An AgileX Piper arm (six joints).
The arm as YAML. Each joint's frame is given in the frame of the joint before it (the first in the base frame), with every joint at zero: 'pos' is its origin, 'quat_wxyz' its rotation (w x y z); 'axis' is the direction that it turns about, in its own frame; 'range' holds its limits. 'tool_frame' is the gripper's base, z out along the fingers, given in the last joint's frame.
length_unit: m
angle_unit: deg
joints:
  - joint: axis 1
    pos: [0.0, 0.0, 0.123]
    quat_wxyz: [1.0, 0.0, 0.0, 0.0]
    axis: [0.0, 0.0, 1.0]
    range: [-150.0, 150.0]
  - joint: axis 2
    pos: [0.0, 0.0, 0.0]
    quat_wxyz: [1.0, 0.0, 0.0, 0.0]
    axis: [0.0, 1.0, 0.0]
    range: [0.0, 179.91]
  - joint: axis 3
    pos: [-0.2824, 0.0, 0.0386]
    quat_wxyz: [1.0, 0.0, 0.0, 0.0]
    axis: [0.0, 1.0, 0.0]
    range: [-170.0, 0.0]
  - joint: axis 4
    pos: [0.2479, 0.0, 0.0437]
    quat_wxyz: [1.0, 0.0, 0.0, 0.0]
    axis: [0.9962, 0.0, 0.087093]
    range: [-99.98, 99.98]
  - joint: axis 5
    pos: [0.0, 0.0, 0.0]
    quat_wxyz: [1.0, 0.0, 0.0, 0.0]
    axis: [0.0, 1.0, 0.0]
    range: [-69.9, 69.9]
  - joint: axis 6
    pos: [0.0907, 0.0, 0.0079]
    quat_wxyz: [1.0, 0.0, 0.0, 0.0]
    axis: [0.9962, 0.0, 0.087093]
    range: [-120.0, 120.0]
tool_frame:
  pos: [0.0, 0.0, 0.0]
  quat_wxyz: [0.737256, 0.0, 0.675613, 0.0]
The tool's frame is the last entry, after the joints.
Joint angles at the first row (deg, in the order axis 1, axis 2, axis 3, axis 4, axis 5, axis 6):
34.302 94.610 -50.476 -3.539 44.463 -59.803
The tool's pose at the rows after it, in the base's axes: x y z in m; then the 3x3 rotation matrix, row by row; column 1 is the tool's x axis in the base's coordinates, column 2 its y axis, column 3 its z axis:
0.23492 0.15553 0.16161; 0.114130 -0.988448 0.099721; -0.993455 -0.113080 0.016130; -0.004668 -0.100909 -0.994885
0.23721 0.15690 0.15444; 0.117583 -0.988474 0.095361; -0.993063 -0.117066 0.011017; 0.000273 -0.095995 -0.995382
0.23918 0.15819 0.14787; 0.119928 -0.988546 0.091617; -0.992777 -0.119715 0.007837; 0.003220 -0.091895 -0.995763
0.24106 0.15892 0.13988; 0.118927 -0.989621 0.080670; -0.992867 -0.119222 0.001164; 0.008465 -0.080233 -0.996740
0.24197 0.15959 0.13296; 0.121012 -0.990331 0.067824; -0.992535 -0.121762 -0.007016; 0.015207 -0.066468 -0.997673
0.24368 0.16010 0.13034; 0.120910 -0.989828 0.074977; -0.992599 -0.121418 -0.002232; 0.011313 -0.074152 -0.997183
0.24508 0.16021 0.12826; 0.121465 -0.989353 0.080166; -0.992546 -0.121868 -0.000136; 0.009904 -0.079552 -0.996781
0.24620 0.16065 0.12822; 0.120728 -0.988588 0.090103; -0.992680 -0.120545 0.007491; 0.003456 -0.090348 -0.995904
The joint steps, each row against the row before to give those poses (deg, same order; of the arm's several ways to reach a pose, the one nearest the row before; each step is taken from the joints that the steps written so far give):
-0.001 1.674 0.000 0.000 -0.474 -0.001
0.000 1.484 0.001 -0.222 -1.104 0.000
0.001 1.348 -0.002 -0.122 -1.061 0.001
-0.105 1.610 0.001 0.000 -0.880 -0.001
0.000 1.381 -0.001 0.000 -0.505 -0.088
-0.106 0.532 0.003 -0.080 -1.032 0.001
-0.118 0.425 -0.002 -0.159 -0.738 -0.001
-0.066 0.023 0.001 0.012 -0.746 0.000

